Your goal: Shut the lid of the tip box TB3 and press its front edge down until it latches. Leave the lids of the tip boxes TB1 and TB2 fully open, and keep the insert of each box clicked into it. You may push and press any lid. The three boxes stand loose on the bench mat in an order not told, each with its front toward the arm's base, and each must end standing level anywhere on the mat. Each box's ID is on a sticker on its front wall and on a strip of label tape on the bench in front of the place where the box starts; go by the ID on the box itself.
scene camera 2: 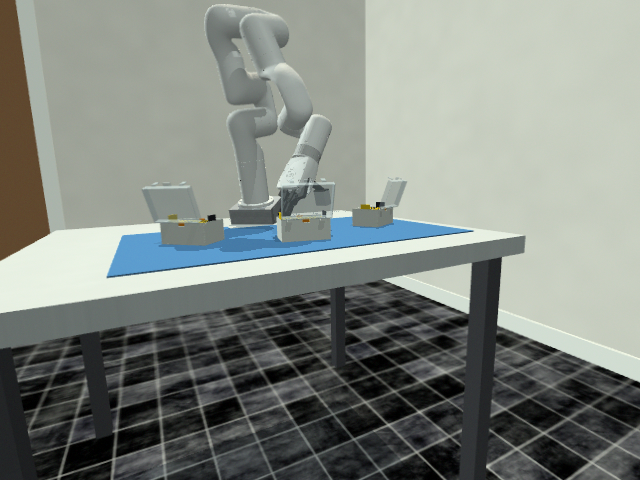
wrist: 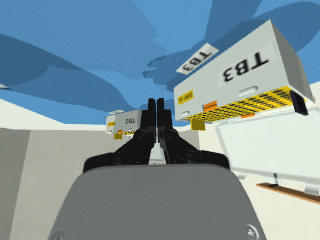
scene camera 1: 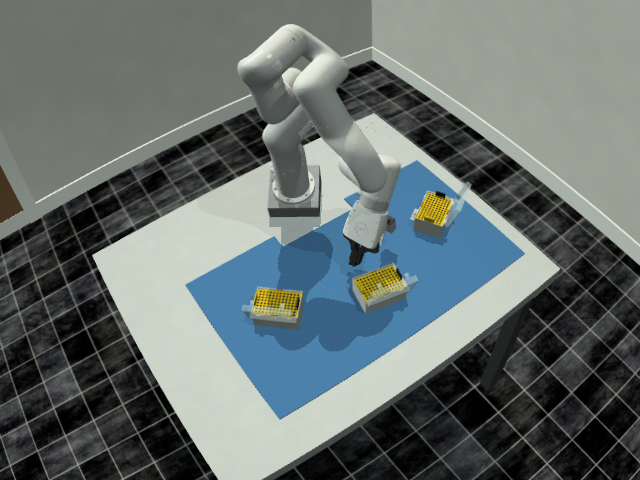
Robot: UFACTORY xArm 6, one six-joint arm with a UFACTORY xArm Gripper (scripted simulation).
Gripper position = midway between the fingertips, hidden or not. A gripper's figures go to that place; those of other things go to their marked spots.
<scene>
My gripper (scene camera 2: 283, 216) is 0.94 m from the lens. A box (scene camera 2: 202, 234) is 0.84 m from the lens. A box (scene camera 2: 360, 217): 1.06 m from the lens.
</scene>
